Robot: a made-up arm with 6 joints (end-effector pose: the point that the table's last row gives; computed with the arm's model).
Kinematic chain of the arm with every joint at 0, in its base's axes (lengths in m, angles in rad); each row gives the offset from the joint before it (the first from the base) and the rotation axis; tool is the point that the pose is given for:
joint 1: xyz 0 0 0.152 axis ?
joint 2: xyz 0 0 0 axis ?
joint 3: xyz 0 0 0.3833 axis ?
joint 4: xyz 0 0 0 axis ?
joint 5: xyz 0.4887 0 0 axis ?
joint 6: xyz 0 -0.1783 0 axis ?
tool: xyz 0 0 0
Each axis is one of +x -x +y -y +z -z.
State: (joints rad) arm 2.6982 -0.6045 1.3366 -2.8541 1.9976 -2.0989
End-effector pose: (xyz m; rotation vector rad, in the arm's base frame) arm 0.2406 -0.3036 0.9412 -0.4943 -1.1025 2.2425
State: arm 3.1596 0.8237 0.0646 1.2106 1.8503 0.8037
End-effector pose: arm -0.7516 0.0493 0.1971 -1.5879 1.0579 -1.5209
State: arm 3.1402 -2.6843 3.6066 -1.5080 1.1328 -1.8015
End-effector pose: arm -0.3208 0.0116 -0.3661 -1.5870 -2.5104 0.2174
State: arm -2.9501 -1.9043 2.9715 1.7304 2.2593 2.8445
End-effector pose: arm 0.1124 -0.0071 -0.4270 2.3737 -1.3929 0.8620
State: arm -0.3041 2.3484 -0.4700 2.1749 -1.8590 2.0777
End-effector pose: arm -0.1067 0.1396 -0.4113 0.3194 0.3539 -1.3454
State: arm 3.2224 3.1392 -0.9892 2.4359 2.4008 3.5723
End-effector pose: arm 0.3748 -0.1058 0.1127 0.1037 1.1068 -2.2380
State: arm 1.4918 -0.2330 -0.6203 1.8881 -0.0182 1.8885
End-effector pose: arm -0.0217 0.4310 0.4972 1.6834 1.7357 0.1937
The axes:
joint 1: +z
joint 2: +y
joint 3: -y
joint 4: -x
joint 5: -y
joint 6: -x

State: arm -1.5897 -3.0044 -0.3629 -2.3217 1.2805 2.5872
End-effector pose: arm 0.1295 0.4164 0.1210 -0.6056 -1.8553 -1.5775
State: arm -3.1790 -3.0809 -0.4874 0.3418 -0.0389 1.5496
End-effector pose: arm 0.4775 0.1502 -0.0270 1.1980 -0.5195 0.3439
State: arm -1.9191 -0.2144 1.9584 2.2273 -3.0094 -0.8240
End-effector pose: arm 0.2643 0.4091 0.8493 -1.2172 1.8425 0.8702
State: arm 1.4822 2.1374 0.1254 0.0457 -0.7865 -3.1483
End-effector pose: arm 0.1882 0.1058 -0.4991 0.2680 0.2752 -1.6051
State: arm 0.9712 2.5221 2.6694 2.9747 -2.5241 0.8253
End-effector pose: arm 0.2508 0.6784 -0.0590 -1.0750 0.7832 -2.0479
